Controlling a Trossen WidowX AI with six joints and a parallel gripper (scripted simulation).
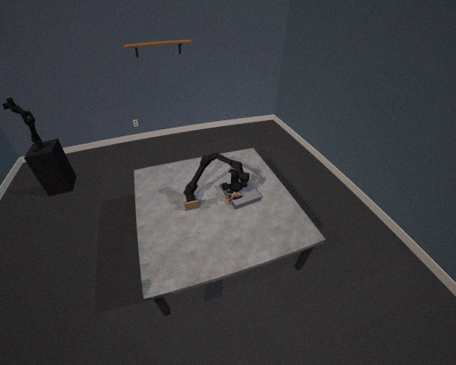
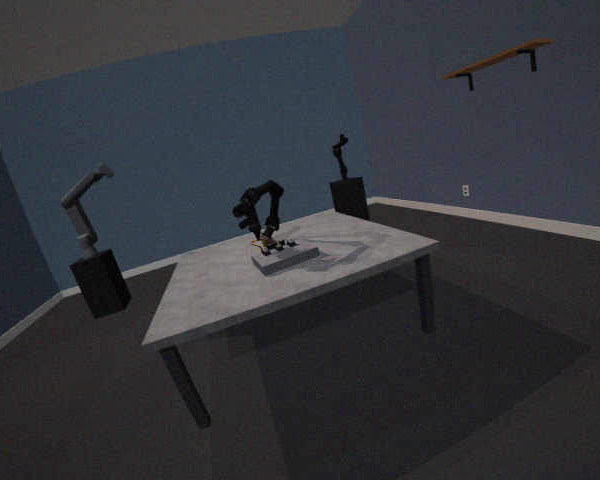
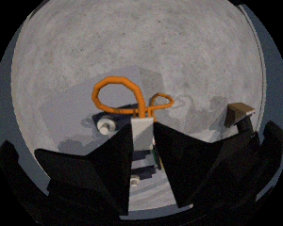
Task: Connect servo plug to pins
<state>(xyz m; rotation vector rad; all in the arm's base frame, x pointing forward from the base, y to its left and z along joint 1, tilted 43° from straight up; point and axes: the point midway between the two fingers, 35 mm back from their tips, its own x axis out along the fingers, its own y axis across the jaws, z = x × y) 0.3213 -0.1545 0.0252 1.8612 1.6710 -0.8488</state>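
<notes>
Right now my gripper tip is 90 mm to the right of the green strip, 80 mm above it and 20 mm past it. The rest, counted from my gripper tip: grey printed holder 140 mm ahead, 100 mm to the left, 100 mm below.
</notes>
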